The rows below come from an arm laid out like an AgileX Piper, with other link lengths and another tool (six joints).
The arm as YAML. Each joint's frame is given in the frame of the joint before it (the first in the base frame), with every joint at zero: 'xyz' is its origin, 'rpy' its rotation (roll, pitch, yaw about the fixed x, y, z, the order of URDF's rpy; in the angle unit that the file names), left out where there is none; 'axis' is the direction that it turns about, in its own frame. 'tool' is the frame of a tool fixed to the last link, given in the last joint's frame.
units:
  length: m
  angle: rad
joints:
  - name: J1
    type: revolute
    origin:
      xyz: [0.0, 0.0, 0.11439]
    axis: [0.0, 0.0, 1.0]
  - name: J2
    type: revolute
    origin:
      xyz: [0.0, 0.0, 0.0]
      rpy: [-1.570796, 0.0, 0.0]
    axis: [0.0, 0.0, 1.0]
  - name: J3
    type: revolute
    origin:
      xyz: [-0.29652, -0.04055, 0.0]
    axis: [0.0, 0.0, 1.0]
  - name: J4
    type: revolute
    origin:
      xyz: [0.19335, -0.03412, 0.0]
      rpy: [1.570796, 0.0, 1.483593]
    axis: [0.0, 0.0, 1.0]
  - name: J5
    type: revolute
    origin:
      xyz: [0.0, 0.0, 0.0]
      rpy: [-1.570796, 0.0, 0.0]
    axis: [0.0, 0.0, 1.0]
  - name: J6
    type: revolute
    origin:
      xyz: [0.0, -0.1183, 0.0]
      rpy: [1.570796, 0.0, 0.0]
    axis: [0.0, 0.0, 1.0]
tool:
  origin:
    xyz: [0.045, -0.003, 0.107]
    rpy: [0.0, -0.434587, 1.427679]
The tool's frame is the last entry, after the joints.
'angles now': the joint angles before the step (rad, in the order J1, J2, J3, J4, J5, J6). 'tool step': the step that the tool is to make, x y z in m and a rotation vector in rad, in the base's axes. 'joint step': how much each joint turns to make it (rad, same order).
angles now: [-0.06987, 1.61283, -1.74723, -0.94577, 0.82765, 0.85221]
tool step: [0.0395, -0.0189, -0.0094, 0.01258, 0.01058, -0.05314]
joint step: [-0.03214, 0.18119, -0.22597, 0.03350, 0.05235, -0.04152]
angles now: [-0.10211, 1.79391, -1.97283, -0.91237, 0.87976, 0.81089]
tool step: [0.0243, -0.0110, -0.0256, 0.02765, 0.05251, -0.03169]
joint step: [-0.01946, 0.13480, -0.14652, 0.04946, 0.05595, -0.05182]
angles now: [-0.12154, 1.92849, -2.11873, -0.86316, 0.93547, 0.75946]
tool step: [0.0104, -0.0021, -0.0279, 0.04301, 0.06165, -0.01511]
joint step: [-0.00908, 0.07814, -0.06661, 0.05353, 0.04816, -0.03746]
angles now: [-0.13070, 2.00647, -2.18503, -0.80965, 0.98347, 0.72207]
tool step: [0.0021, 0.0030, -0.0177, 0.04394, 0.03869, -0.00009]
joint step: [-0.00577, 0.02776, -0.01500, 0.05095, 0.02533, -0.02277]
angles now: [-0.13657, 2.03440, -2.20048, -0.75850, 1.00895, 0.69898]
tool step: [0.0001, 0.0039, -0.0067, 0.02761, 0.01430, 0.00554]
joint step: [-0.00151, 0.00561, -0.00385, 0.03336, 0.01160, -0.01329]
